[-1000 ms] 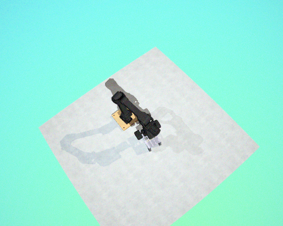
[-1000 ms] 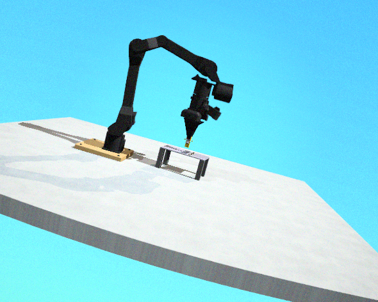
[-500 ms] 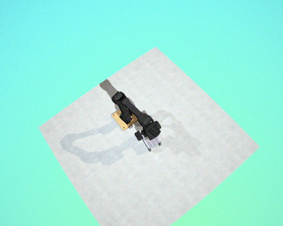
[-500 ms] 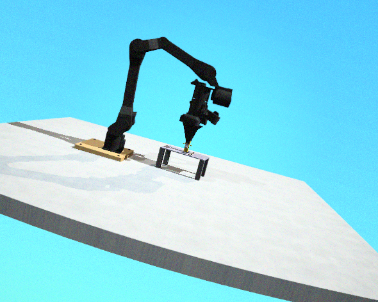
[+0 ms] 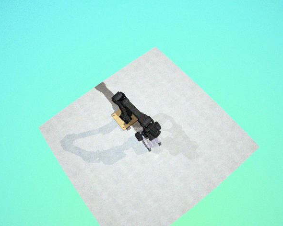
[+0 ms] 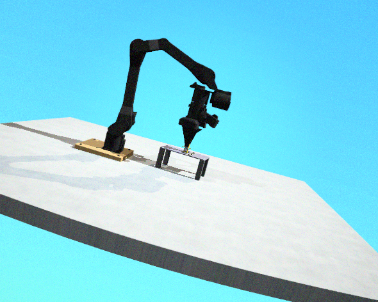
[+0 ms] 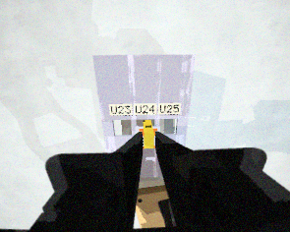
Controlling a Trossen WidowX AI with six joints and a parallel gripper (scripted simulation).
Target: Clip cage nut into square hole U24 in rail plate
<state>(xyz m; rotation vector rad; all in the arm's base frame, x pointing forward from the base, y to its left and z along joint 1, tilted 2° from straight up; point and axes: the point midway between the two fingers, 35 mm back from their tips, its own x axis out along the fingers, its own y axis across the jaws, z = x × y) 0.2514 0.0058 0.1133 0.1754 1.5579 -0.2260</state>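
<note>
My gripper tip is now 1 cm above the cage nut.
</note>
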